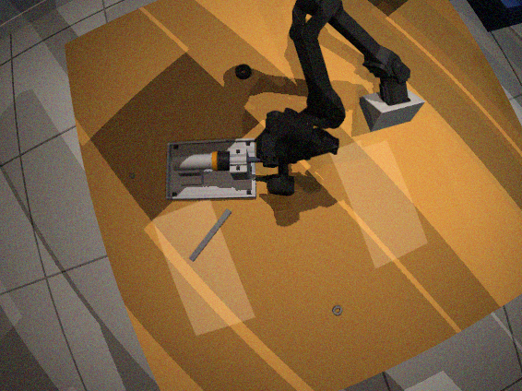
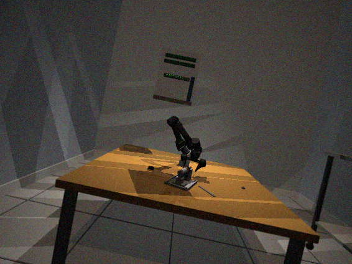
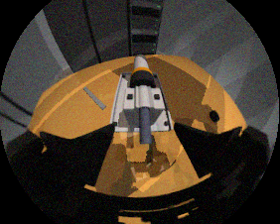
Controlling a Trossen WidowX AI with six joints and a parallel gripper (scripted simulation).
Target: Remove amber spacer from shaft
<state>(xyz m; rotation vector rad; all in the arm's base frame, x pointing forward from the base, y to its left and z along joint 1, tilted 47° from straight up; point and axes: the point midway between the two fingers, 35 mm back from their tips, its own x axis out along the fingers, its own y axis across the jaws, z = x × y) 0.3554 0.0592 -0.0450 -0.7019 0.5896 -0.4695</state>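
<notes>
Now: the dark spacer 60 mm ahead of my gripper tip, 10 mm to the right of it and 10 mm above it. Round my gripper tip: flat grey bar 150 mm ahead, 140 mm to the left, 70 mm below; grey shaft 70 mm ahead, 10 mm to the right, 10 mm above; amber spacer 90 mm ahead, 20 mm to the right, 10 mm above.
</notes>
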